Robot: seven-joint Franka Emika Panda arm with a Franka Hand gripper.
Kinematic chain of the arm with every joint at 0, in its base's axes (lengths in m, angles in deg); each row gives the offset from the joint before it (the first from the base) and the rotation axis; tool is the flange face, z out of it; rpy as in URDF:
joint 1: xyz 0 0 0.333 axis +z
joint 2: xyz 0 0 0 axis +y
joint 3: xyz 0 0 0.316 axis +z
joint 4: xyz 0.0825 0 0 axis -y
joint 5: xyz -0.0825 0 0.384 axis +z
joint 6: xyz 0 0 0 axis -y
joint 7: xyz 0.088 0 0 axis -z
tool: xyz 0 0 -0.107 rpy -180 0 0
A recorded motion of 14 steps. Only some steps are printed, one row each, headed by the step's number.
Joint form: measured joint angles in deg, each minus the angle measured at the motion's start. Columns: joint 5, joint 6, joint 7, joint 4, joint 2, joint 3, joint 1.
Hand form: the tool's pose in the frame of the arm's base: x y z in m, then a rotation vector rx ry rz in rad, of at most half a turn. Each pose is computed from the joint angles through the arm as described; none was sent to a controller.
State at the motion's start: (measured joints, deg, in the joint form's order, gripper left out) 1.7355 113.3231 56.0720 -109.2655 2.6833 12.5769 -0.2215
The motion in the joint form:
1: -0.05 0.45 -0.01 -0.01 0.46 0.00 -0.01
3: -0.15 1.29 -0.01 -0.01 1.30 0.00 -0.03
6: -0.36 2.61 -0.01 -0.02 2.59 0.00 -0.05
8: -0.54 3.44 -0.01 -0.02 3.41 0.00 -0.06
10: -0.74 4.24 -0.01 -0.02 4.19 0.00 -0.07
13: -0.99 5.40 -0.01 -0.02 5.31 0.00 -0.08
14: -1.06 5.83 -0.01 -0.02 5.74 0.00 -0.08
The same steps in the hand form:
1: 0.5631 0.1233 0.4697 -2.8659 1.1696 0.0021
3: 0.5667 0.1232 0.4628 -2.8644 1.1695 0.0029
6: 0.5719 0.1232 0.4520 -2.8631 1.1687 0.0029
8: 0.5751 0.1232 0.4451 -2.8630 1.1677 0.0023
10: 0.5781 0.1231 0.4385 -2.8634 1.1666 0.0012
13: 0.5822 0.1231 0.4290 -2.8632 1.1649 -0.0002
14: 0.5837 0.1232 0.4253 -2.8628 1.1644 0.0000

